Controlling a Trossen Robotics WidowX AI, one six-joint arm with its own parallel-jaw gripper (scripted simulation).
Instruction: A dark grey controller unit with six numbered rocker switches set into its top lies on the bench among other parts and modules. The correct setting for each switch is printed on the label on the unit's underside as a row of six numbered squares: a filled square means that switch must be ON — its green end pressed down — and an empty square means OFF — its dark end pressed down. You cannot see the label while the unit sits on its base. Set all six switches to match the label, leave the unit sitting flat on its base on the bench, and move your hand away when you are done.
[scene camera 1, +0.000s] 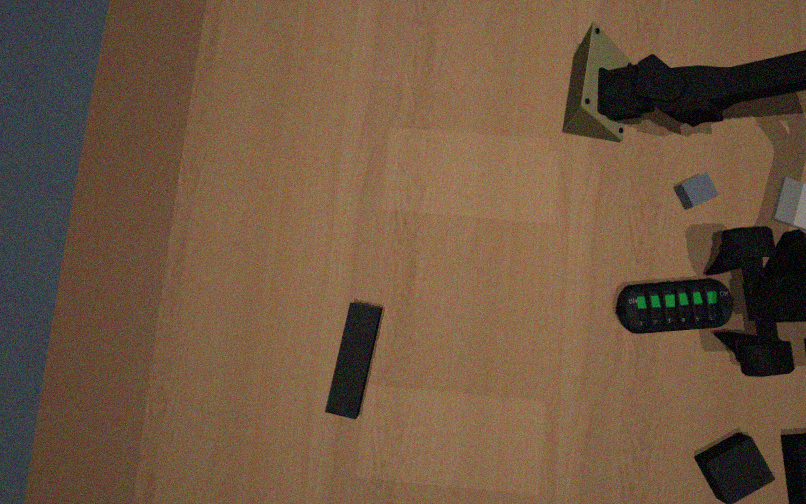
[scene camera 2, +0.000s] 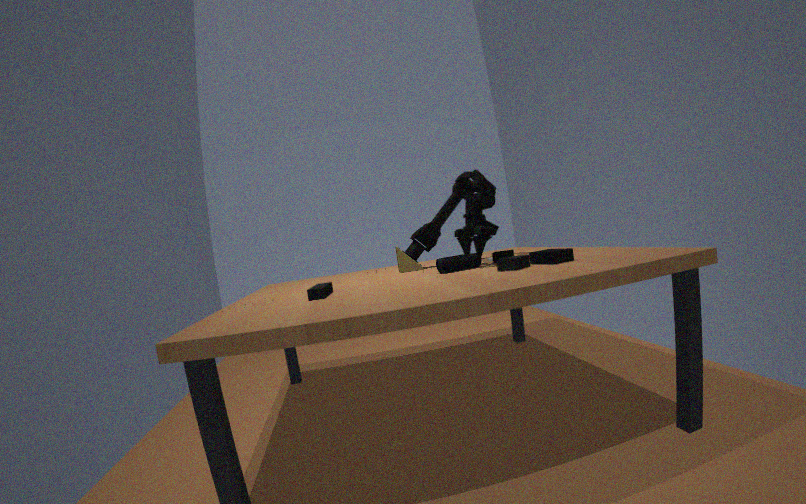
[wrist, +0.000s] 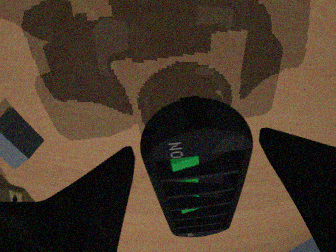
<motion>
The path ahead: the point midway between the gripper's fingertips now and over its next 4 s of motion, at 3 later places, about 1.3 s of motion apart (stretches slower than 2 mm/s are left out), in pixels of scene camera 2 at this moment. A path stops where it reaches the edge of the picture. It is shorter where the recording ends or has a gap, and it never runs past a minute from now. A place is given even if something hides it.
The gripper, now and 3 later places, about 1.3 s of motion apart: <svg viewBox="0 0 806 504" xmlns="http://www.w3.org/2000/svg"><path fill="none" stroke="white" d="M473 257L470 253L464 245L458 240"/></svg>
</motion>
